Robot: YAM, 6 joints.
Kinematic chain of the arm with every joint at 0, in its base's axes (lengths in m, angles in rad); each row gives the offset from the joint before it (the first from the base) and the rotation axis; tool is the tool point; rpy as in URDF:
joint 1: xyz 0 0 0.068 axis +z
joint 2: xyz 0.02 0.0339 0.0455 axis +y
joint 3: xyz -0.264 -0.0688 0 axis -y
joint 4: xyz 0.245 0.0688 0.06 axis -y
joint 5: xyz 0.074 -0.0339 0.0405 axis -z
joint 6: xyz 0.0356 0 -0.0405 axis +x
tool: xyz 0 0 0 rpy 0 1.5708 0
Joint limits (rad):
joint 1: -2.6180..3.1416
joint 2: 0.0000..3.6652
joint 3: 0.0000..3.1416
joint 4: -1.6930..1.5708
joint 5: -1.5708..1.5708
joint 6: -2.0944..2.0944
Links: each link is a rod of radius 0.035 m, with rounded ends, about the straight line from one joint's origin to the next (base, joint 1, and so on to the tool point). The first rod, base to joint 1, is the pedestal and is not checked.
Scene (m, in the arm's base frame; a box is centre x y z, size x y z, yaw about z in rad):
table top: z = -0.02
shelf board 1: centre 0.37 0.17 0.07 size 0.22 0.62 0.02 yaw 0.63
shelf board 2: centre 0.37 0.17 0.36 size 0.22 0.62 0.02 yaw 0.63
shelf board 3: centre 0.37 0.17 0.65 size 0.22 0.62 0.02 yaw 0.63
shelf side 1: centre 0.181 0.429 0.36 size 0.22 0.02 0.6 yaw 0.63
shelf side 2: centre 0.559 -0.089 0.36 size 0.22 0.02 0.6 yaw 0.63
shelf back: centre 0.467 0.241 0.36 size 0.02 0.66 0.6 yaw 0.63
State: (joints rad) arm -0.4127 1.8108 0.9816 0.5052 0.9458 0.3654
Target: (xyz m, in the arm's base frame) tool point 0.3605 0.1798 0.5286
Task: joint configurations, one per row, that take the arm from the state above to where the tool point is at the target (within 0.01 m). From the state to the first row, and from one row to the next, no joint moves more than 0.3 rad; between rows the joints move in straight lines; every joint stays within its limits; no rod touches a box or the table.
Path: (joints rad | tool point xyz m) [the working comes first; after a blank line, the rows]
Joints at the target: 0.5193 1.8484 1.9895 0.5860 0.6948 0.3654
Straight joint move there: touches shelf board 2.

1: -0.2954 1.6226 1.0996 0.4280 0.8059 0.4136 | 0.3504 -0.1335 0.2974
2: -0.1780 1.4343 1.2177 0.3509 0.6661 0.4618 | 0.3281 -0.0814 0.3946
3: 0.0100 1.4575 1.3211 0.4968 0.5881 0.6023 | 0.3382 -0.0164 0.4385
4: 0.1980 1.4807 1.4245 0.6428 0.5101 0.7429 | 0.3287 0.0482 0.4807
5: 0.3586 1.6645 1.7070 0.6144 0.6025 0.5542 | 0.3524 0.1105 0.5098
6: 0.5193 1.8484 1.9895 0.5860 0.6948 0.3654 | 0.3605 0.1798 0.5286

